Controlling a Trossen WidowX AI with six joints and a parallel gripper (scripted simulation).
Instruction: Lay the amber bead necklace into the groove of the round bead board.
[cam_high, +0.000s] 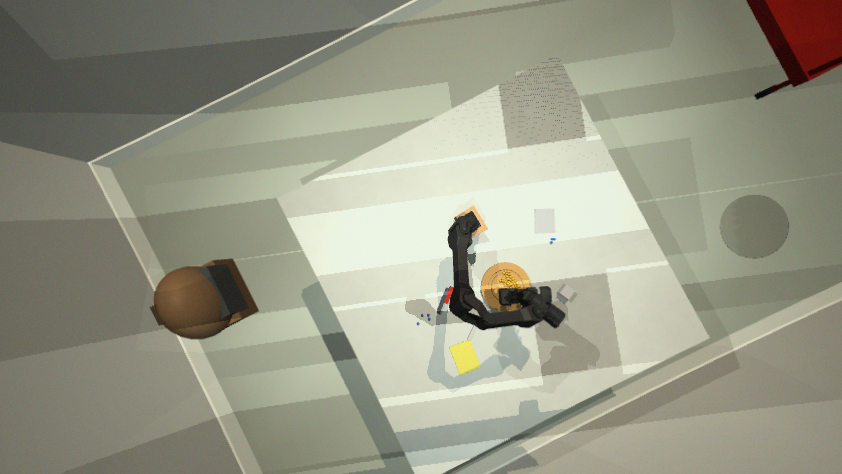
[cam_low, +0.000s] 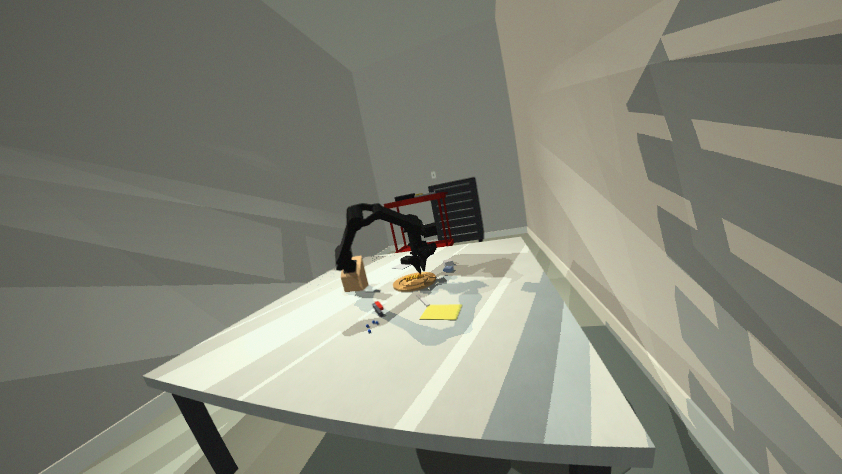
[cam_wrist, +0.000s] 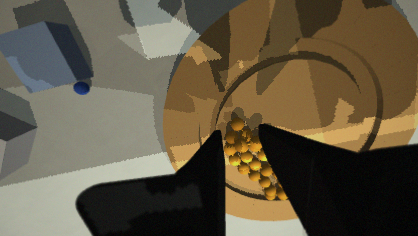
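Now: the round bead board 40 mm behind my gripper tip, 30 mm to the right of it and 30 mm below it. The rest, counted from my gripper tip: light blue cube (110 mm ahead, 80 mm to the left, 30 mm below); red-handled tool (130 mm behind, 260 mm to the right, 30 mm below); white cube (100 mm ahead, 170 mm to the left, 20 mm below).
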